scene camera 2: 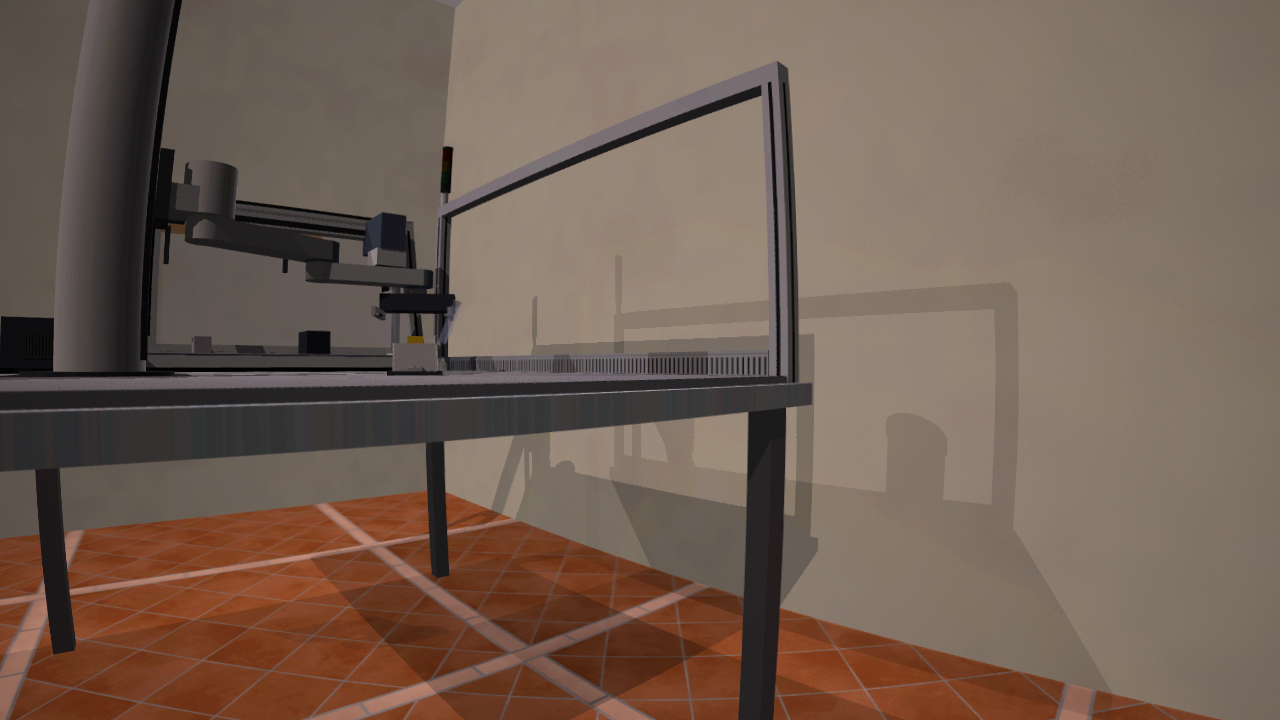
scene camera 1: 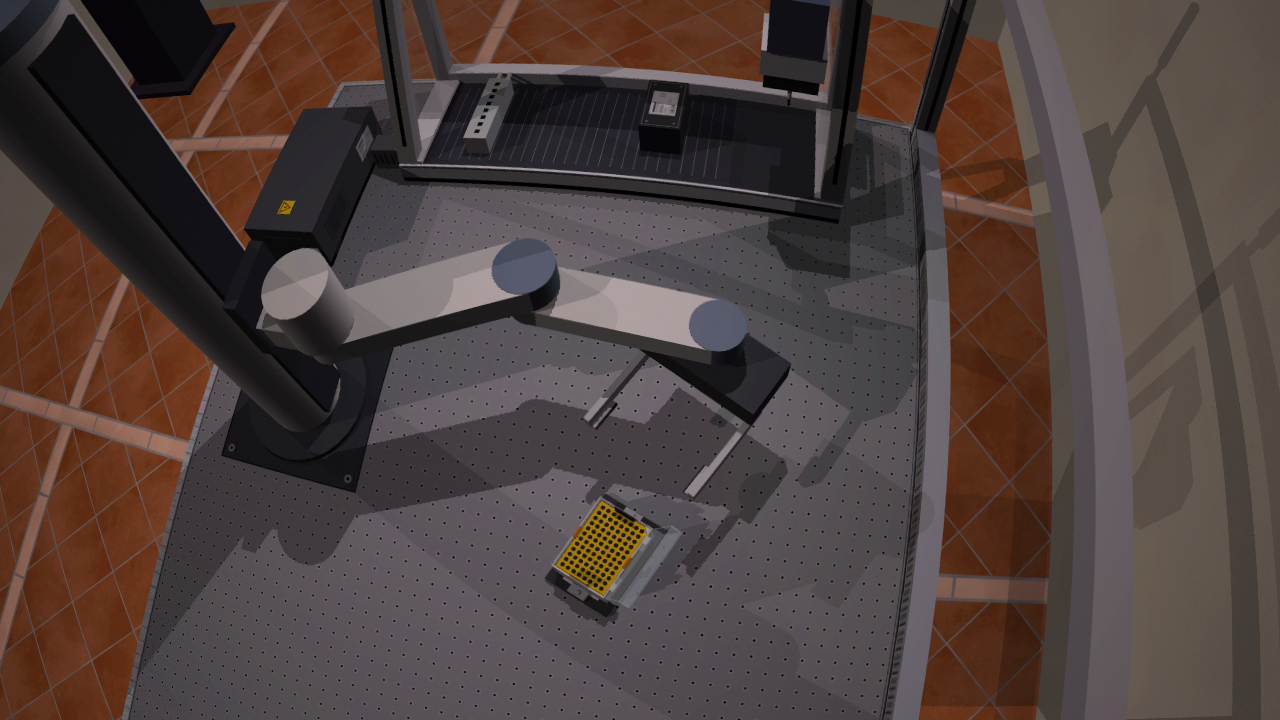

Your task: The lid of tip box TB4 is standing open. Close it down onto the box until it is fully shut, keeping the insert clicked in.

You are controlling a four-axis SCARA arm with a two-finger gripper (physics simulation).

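Frame: origin at the arm's base, x ahead, y down, z left, level; metres.
Seen in the pictures: gripper, between the fingertips: (scene camera 2: 411, 310) (scene camera 1: 637, 459); arm's base, origin of its link: (scene camera 1: 308, 395).
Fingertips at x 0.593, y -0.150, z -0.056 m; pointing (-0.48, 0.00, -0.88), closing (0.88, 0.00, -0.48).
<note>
Pixels of each thing's top centre, then the offset from my fingertips to it. "pt": a spot on its surface instead. Level surfaces: height alone.
- Tip box TB4, centre of its top: (scene camera 1: 601, 546) (scene camera 2: 415, 341) dy +0.072, dx -0.034, dz -0.108 m
- clear lid, centre of its top: (scene camera 1: 640, 560) (scene camera 2: 449, 298) dy -0.016, dx +0.027, dz -0.135 m
- framed dark conveyor bed, height of its surface: dy +0.088 m
- white block with holes, a spot on its surface: (scene camera 1: 484, 120) pt dy +0.044, dx -0.382, dz +0.585 m
- black box, a spot on its surface: (scene camera 1: 662, 116) pt dy +0.018, dx -0.061, dz +0.598 m
- dark cabinet, a spot on its surface: (scene camera 1: 308, 179) pt dy +0.023, dx -0.692, dz +0.422 m
Tip box TB4 (scene camera 1: 577, 591) (scene camera 2: 414, 357) stands upright on the perforated table, a light box on a dark base. Its yellow insert (scene camera 1: 601, 548) (scene camera 2: 415, 340) sits in its top and looks level; its clips are too small to judge. The clear lid (scene camera 1: 651, 568) (scene camera 2: 449, 325) stands open and steep along the box's right side, leaning slightly outward. My gripper (scene camera 1: 646, 452) is open and empty, its two long fingers wide apart. In scene camera 1 the fingertips show above and to the right of the box, apart from box and lid; in scene camera 2 the gripper is higher than the insert.
A framed dark conveyor bed (scene camera 1: 572, 134) at the back holds a white block with holes (scene camera 1: 484, 120) (scene camera 2: 202, 343) and a black box (scene camera 1: 662, 116) (scene camera 2: 314, 342). A dark cabinet (scene camera 1: 308, 179) stands at the left. The arm's thick column (scene camera 1: 152, 214) (scene camera 2: 105, 188) stands at the left.
</note>
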